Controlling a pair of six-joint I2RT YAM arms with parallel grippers.
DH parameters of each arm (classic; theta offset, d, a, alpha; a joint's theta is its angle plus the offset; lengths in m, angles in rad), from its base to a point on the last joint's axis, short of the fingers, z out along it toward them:
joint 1: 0 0.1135 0.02 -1.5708
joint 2: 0 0 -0.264 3.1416
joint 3: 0.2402 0 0.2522 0
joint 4: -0.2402 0 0.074 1.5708
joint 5: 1.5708 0 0 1.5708
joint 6: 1.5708 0.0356 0 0
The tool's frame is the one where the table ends.
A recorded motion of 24 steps. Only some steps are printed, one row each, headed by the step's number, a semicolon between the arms.
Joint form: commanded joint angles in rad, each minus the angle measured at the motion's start. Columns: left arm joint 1, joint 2, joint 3, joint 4, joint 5, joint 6; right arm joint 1, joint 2, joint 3, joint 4, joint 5, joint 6.
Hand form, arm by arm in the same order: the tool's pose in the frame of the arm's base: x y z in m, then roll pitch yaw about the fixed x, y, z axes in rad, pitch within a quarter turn. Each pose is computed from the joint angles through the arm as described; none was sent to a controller.
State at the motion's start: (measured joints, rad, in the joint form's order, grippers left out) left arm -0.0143 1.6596 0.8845 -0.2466 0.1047 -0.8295; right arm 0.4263 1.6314 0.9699 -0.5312 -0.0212 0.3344
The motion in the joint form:
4: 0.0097 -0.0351 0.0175 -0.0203 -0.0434 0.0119; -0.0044 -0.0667 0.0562 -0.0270 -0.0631 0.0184
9: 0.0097 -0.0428 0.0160 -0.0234 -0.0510 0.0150; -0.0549 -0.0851 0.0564 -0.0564 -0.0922 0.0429
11: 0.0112 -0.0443 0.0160 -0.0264 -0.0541 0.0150; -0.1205 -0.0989 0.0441 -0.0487 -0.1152 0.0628
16: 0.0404 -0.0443 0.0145 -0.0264 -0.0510 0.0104; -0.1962 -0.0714 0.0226 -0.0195 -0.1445 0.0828
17: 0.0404 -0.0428 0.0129 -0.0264 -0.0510 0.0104; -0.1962 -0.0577 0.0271 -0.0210 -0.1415 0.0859
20: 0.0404 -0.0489 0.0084 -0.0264 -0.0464 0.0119; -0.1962 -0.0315 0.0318 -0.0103 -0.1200 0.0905
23: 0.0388 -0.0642 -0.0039 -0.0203 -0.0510 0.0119; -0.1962 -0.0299 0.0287 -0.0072 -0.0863 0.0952
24: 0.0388 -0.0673 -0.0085 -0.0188 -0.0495 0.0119; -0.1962 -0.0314 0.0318 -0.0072 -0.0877 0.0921
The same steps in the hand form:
4: 0.3177 -0.0036 0.1686 -2.6603 0.3451 -2.2615; 0.2811 0.1294 0.2059 2.8899 0.4142 -3.1053
9: 0.3167 -0.0034 0.1703 -2.6630 0.3534 -2.2608; 0.2826 0.1144 0.2099 2.8584 0.3877 3.1065
11: 0.3164 -0.0028 0.1705 -2.6660 0.3545 -2.2586; 0.2866 0.0956 0.2107 2.8264 0.3820 3.0216
16: 0.3160 0.0063 0.1701 -2.6640 0.3494 -2.2266; 0.2943 0.0750 0.1983 2.8026 0.3466 2.9328
17: 0.3158 0.0063 0.1692 -2.6665 0.3474 -2.2275; 0.2961 0.0753 0.1956 2.8089 0.3370 2.9309
20: 0.3145 0.0061 0.1697 -2.6631 0.3461 -2.2301; 0.3002 0.0755 0.1898 2.8310 0.3342 2.9249
23: 0.3116 0.0057 0.1711 -2.6582 0.3549 -2.2274; 0.3004 0.0743 0.1884 2.8594 0.3447 2.9161
24: 0.3106 0.0056 0.1708 -2.6573 0.3539 -2.2280; 0.3009 0.0744 0.1897 2.8571 0.3492 2.9187

